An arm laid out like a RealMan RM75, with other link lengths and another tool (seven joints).
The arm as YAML. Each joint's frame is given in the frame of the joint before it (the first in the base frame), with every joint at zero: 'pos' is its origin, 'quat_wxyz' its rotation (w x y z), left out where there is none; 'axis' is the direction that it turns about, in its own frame. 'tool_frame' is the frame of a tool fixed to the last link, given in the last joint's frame.
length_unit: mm
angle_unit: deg
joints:
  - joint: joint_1
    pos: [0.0, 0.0, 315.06]
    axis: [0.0, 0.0, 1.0]
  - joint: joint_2
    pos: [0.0, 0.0, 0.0]
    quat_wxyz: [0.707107, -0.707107, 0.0, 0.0]
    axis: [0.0, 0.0, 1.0]
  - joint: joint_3
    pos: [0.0, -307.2, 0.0]
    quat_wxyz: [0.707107, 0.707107, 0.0, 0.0]
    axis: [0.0, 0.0, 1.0]
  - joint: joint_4
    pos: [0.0, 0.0, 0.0]
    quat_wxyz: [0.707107, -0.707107, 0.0, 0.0]
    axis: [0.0, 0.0, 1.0]
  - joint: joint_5
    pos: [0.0, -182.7, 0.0]
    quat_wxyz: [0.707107, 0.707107, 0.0, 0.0]
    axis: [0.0, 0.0, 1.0]
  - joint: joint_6
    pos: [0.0, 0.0, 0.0]
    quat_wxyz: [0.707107, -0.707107, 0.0, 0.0]
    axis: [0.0, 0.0, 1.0]
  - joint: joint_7
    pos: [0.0, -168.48, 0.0]
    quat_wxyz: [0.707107, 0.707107, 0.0, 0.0]
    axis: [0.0, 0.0, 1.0]
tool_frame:
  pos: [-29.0, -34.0, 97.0]
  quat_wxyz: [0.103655, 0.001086, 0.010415, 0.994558]
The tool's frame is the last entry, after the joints.
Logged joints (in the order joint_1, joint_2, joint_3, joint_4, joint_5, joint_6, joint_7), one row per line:
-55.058 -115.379 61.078 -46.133 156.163 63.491 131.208
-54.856 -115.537 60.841 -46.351 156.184 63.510 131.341
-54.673 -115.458 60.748 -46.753 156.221 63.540 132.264
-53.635 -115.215 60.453 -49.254 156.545 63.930 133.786
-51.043 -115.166 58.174 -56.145 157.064 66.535 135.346
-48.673 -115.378 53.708 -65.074 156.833 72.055 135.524
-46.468 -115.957 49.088 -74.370 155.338 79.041 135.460
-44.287 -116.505 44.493 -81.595 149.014 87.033 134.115
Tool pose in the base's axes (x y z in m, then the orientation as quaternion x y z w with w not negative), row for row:
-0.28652 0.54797 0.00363 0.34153 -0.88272 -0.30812 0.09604
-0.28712 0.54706 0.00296 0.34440 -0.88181 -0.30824 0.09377
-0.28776 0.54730 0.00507 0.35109 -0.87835 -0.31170 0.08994
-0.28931 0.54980 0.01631 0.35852 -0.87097 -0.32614 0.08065
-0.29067 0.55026 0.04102 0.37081 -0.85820 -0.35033 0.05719
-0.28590 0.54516 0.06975 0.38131 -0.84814 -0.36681 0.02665
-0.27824 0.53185 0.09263 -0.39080 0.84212 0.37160 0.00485
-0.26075 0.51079 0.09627 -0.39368 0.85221 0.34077 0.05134
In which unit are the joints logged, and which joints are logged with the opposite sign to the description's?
The joints are logged in degrees. Opposite sign: joint_4, joint_7.
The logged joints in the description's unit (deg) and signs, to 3 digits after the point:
-55.058 -115.379 61.078 46.133 156.163 63.491 -131.208
-54.856 -115.537 60.841 46.351 156.184 63.510 -131.341
-54.673 -115.458 60.748 46.753 156.221 63.540 -132.264
-53.635 -115.215 60.453 49.254 156.545 63.930 -133.786
-51.043 -115.166 58.174 56.145 157.064 66.535 -135.346
-48.673 -115.378 53.708 65.074 156.833 72.055 -135.524
-46.468 -115.957 49.088 74.370 155.338 79.041 -135.460
-44.287 -116.505 44.493 81.595 149.014 87.033 -134.115

